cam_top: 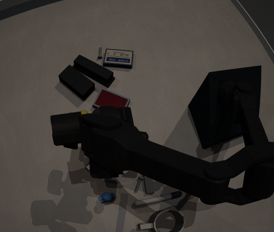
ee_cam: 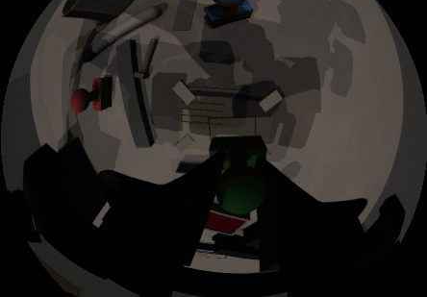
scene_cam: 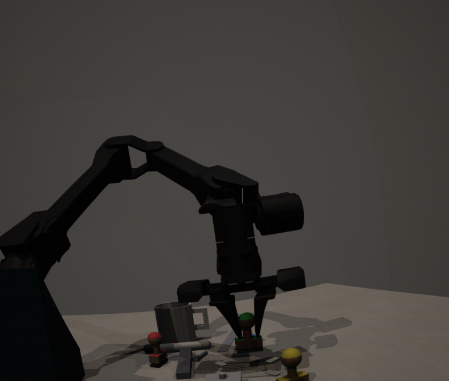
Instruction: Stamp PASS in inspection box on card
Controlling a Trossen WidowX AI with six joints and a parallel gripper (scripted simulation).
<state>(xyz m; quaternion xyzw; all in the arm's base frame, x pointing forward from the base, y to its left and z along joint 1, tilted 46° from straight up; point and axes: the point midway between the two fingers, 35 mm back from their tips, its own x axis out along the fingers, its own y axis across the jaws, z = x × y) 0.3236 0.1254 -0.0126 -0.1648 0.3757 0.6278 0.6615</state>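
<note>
My gripper tip is 10 cm to the left of the yellow stamp, 4 cm short of it and 4 cm above it. Round my gripper tip: blue stamp: 12 cm to the left, 4 cm below, 1 cm ahead; green-knobbed stamp: right at my gripper tip; red ink pad: 14 cm to the right, 6 cm below, 4 cm behind.
</note>
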